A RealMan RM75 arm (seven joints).
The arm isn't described. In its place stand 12 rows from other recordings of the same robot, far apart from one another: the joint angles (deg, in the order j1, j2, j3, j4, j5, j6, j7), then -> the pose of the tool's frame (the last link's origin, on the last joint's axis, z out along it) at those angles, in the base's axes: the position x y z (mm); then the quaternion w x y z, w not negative.
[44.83 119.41 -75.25 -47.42 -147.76 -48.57 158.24] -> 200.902 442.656 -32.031 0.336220 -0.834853 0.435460 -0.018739
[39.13 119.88 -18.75 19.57 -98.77 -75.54 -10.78] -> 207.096 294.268 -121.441 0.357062 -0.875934 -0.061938 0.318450
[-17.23 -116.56 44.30 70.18 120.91 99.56 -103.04] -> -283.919 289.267 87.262 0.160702 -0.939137 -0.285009 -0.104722
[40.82 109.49 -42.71 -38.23 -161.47 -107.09 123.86] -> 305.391 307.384 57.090 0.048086 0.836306 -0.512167 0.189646
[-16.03 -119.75 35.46 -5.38 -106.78 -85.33 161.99] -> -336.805 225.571 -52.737 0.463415 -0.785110 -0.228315 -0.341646
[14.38 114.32 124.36 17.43 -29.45 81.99 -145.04] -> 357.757 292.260 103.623 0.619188 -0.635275 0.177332 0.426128
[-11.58 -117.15 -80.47 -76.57 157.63 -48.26 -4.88] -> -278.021 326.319 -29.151 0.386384 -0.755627 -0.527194 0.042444
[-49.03 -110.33 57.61 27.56 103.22 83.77 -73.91] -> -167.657 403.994 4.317 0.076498 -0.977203 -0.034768 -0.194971
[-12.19 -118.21 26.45 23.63 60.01 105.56 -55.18] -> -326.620 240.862 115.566 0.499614 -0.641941 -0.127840 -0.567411
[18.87 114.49 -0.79 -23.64 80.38 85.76 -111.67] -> 382.023 281.155 105.328 0.477867 -0.686263 0.345070 0.426161
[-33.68 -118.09 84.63 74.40 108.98 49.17 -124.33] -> -81.412 404.930 -1.722 0.259473 -0.927196 -0.168740 -0.210972
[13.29 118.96 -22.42 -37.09 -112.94 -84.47 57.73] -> 378.447 250.213 42.873 0.358994 -0.877951 0.242989 0.203179
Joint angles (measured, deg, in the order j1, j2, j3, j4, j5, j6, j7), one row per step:
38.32, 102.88, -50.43, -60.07, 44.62, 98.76, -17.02
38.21, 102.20, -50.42, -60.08, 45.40, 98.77, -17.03
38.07, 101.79, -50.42, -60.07, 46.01, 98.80, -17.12
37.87, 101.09, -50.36, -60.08, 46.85, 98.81, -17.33
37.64, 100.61, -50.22, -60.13, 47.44, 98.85, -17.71
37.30, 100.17, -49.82, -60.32, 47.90, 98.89, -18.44
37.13, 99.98, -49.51, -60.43, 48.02, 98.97, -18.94
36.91, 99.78, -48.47, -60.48, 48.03, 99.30, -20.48
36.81, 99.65, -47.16, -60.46, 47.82, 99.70, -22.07
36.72, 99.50, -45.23, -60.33, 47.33, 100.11, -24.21
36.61, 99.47, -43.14, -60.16, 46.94, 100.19, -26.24
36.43, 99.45, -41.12, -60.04, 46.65, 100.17, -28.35
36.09, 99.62, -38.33, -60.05, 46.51, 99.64, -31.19
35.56, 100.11, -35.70, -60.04, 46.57, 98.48, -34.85
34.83, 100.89, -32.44, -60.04, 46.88, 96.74, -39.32
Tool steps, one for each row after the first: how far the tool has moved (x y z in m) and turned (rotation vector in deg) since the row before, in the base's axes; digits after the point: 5 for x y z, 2 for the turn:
-0.00024, 0.00056, 0.00474, 0.47, 0.17, 0.24
0.00002, -0.00001, 0.00273, 0.24, 0.21, 0.20
0.00019, 0.00018, 0.00501, 0.48, 0.17, 0.36
0.00059, -0.00029, 0.00377, 0.35, 0.11, 0.40
0.00127, -0.00064, 0.00455, 0.52, 0.01, 0.62
0.00084, -0.00049, 0.00238, 0.24, -0.05, 0.37
0.00178, -0.00116, 0.00412, 0.34, 0.02, 1.03
0.00171, -0.00099, 0.00416, 0.40, 0.06, 0.98
0.00289, -0.00113, 0.00572, 0.72, 0.03, 1.18
0.00301, -0.00066, 0.00533, 1.11, 0.27, 1.08
0.00319, -0.00084, 0.00519, 1.19, 0.20, 1.18
0.00423, -0.00059, 0.00657, 2.20, 0.38, 1.72
0.00538, -0.00049, 0.00443, 2.48, 0.05, 2.31
0.00718, -0.00081, 0.00477, 3.44, 0.05, 2.66

